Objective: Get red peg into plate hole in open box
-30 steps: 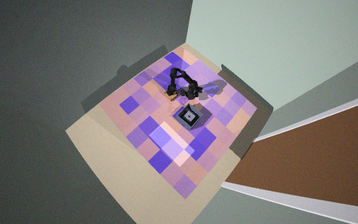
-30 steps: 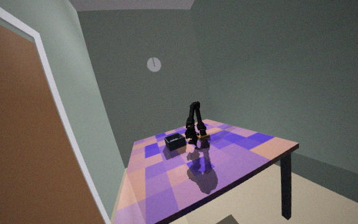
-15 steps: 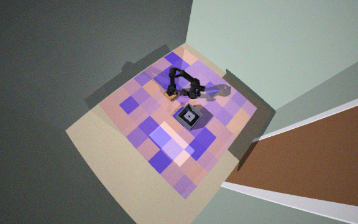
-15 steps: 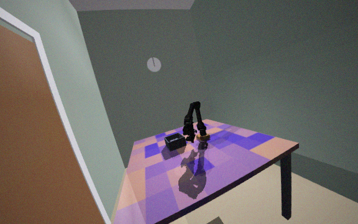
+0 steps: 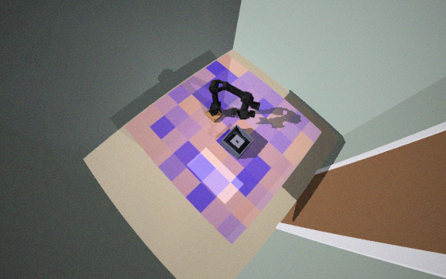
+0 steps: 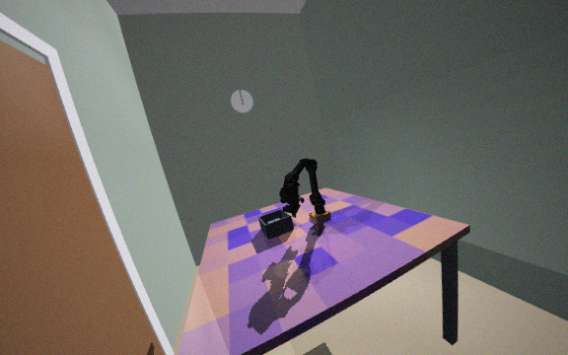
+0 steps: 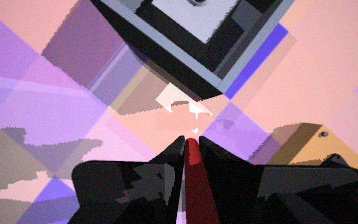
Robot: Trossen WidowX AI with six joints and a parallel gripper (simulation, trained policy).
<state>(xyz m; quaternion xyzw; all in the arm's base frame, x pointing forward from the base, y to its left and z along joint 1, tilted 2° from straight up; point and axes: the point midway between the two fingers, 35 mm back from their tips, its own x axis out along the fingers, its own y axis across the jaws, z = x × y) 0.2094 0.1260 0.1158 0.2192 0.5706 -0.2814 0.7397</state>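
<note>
Now: the plate 12 cm ahead of my gripper tip, 13 cm to the right of it and 6 cm below it. From my gripper tip the other things lie so: grey box (12 cm ahead, 13 cm to the right, 8 cm below); red peg (1 cm behind, 1 cm to the left, 3 cm above).
</note>
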